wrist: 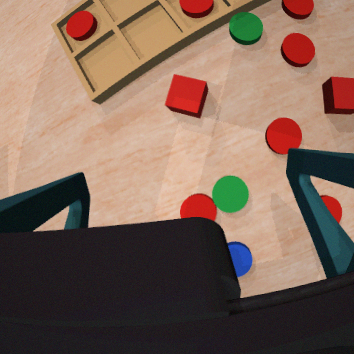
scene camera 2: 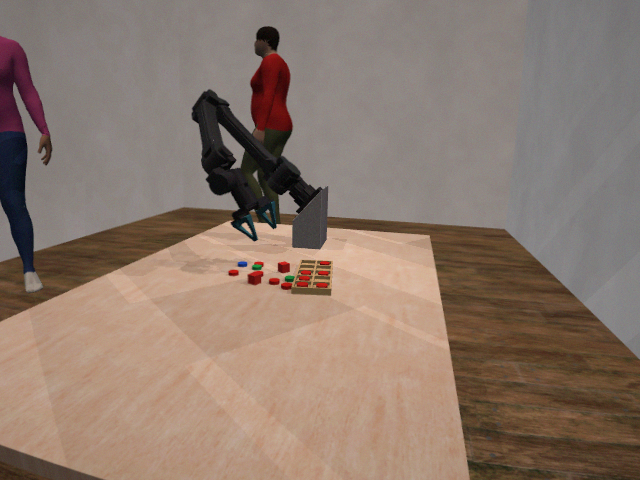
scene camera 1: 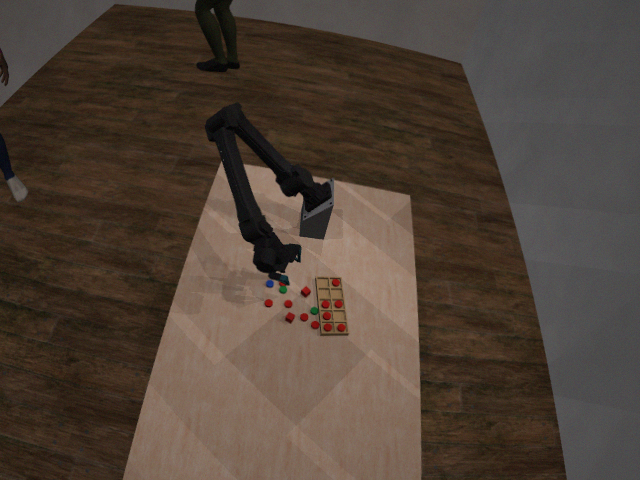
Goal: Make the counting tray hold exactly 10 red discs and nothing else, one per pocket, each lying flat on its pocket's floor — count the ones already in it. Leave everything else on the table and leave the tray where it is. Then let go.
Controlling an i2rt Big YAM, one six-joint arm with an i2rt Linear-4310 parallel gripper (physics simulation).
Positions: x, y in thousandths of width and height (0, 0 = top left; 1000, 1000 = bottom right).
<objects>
wooden counting tray: wrist 349, 134; scene camera 2 491, 555; scene camera 1 509, 605
</objects>
